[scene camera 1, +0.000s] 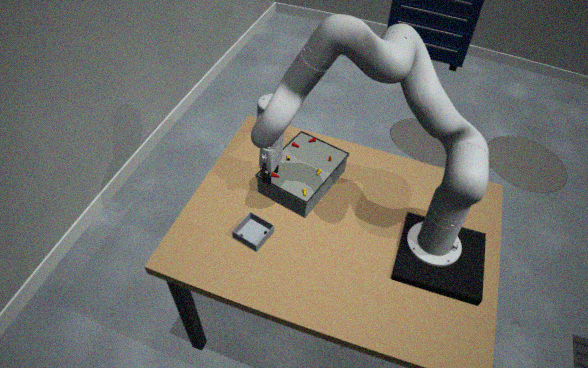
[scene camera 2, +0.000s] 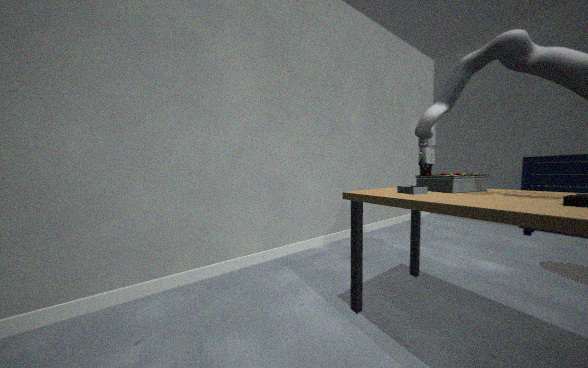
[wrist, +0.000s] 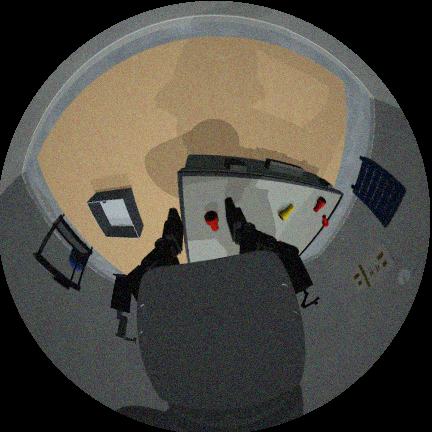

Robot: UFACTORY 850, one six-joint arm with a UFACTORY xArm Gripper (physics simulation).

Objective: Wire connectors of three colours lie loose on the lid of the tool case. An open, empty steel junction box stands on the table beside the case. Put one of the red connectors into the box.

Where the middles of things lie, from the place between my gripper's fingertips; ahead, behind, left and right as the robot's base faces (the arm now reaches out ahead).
Now: the tool case (scene camera 1: pixel 299 173) 8 cm behind my hand, 11 cm to the right of it and 5 cm below it. Round my hand: steel junction box (scene camera 1: pixel 253 231) (3 cm behind, 19 cm to the left, 7 cm below).
